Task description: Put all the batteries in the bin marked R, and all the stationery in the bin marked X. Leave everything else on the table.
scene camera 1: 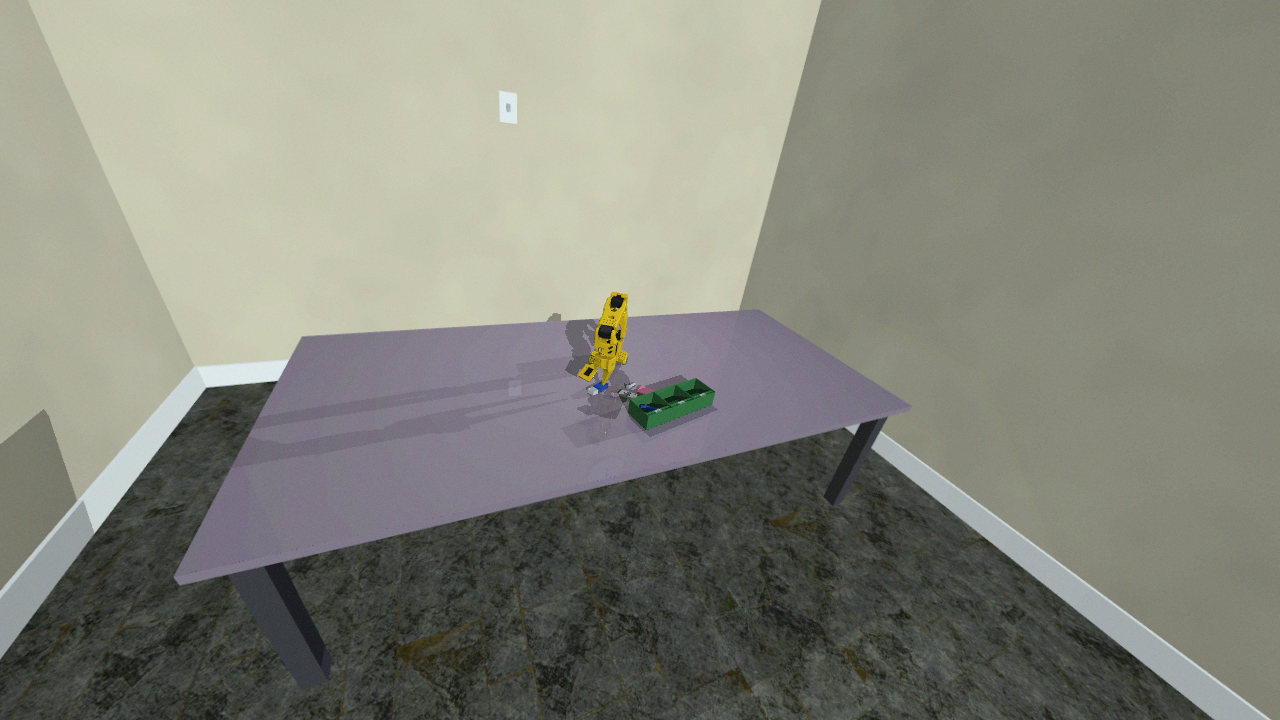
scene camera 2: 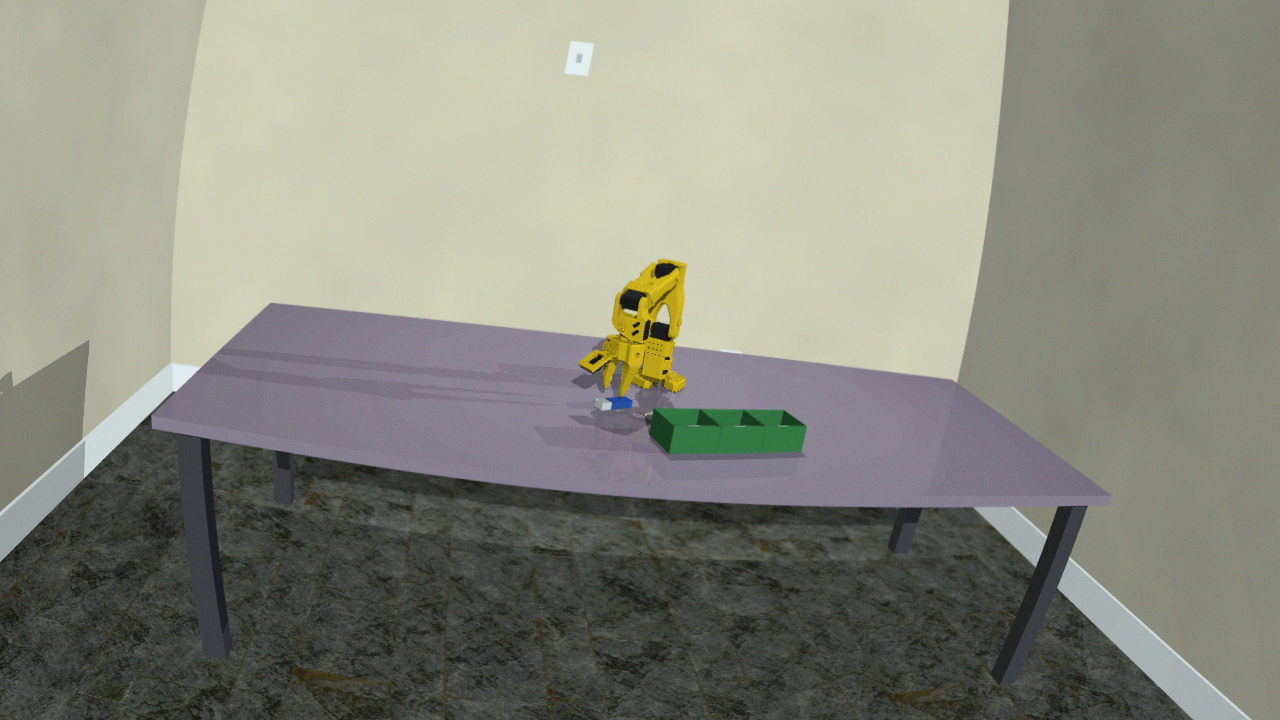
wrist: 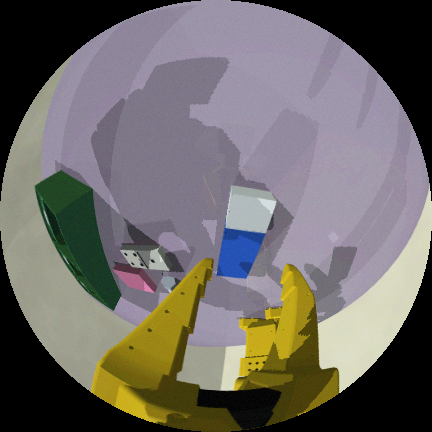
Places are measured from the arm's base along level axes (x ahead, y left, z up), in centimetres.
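Pixels of known places: hand, its tool point: (scene camera 1: 602, 383) (scene camera 2: 620, 393) (wrist: 212, 266); arm's base, origin of its link: (scene camera 2: 657, 386) (wrist: 263, 315).
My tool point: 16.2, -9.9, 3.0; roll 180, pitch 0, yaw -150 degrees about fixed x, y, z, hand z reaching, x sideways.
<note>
Ahead of a thing's pixels: the offset from my tool point to its top centre, as dx, dy, dz. Level surfaces: height alone.
A blue-and-white eraser @(-1.3, -0.8, -1.7) (scene camera 1: 599, 387) (scene camera 2: 614, 403) (wrist: 245, 235) lies flat on the table. My gripper (scene camera 2: 615, 389) (wrist: 249, 263) is open, low over the table at the eraser's blue end. In the wrist view a V-shaped gap stands between the jaws, and the eraser shows past the tips, with nothing held. A blue battery @(+12.8, +9.5, -0.9) (scene camera 1: 647, 407) lies in the leftmost compartment of the green three-compartment bin @(+12.5, +16.8, +1.6) (scene camera 1: 682, 411) (scene camera 2: 726, 437) (wrist: 81, 235). The bin's R and X labels cannot be read in these views.
Left of the jaws in the wrist view, a white domino @(+3.7, +6.9, -2.3) (wrist: 145, 257), a pink block @(+3.9, +12.8, -2.0) (wrist: 135, 278) and a small grey metal piece @(-0.5, +9.6, -1.7) (wrist: 170, 283) lie close together between the gripper and the green bin. The purple table @(dz -3.0) (scene camera 1: 375, 465) (scene camera 2: 913, 438) carries them all.
</note>
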